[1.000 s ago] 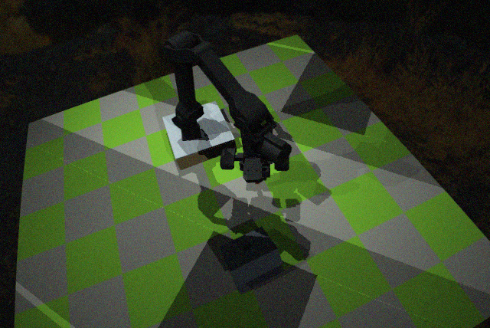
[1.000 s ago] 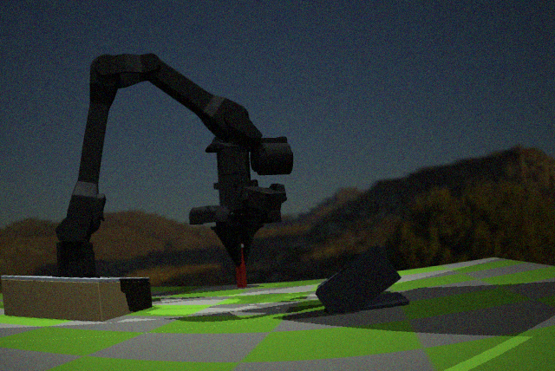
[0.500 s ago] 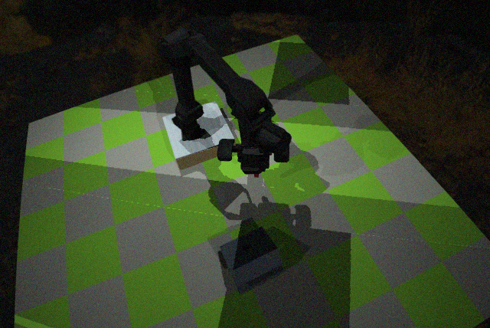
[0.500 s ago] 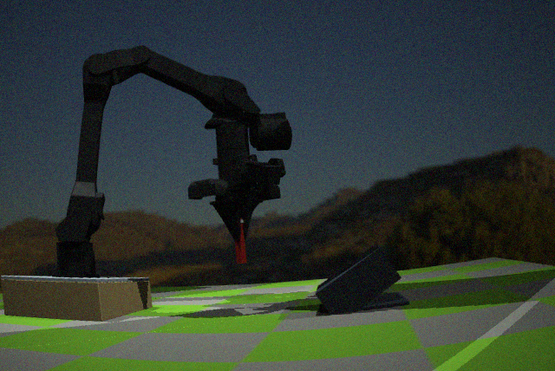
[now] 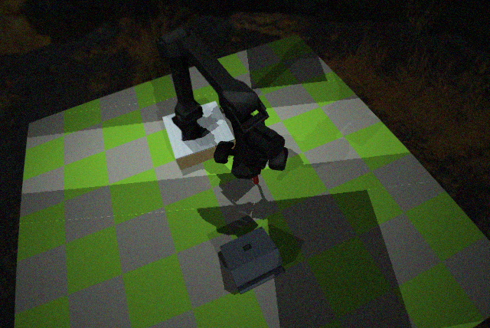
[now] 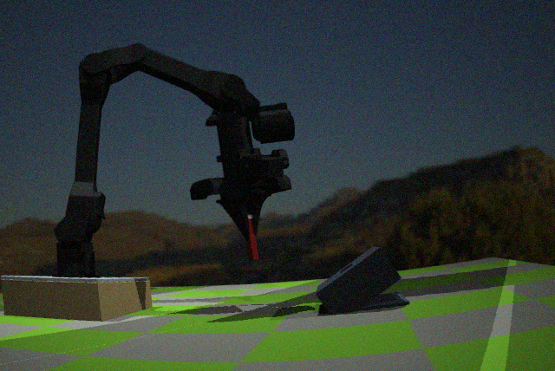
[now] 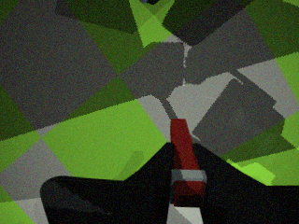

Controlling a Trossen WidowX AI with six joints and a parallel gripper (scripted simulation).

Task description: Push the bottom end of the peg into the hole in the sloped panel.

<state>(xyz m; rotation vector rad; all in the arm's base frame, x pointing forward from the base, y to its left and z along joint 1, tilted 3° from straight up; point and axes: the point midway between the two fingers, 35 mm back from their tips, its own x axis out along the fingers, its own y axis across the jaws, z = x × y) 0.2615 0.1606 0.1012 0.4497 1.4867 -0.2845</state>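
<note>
My gripper tip is now 19 cm short of the sloped panel, 9 cm above it and 6 cm to the left of it. From my gripper tip the other things lie so: red peg 2 cm above.
</note>
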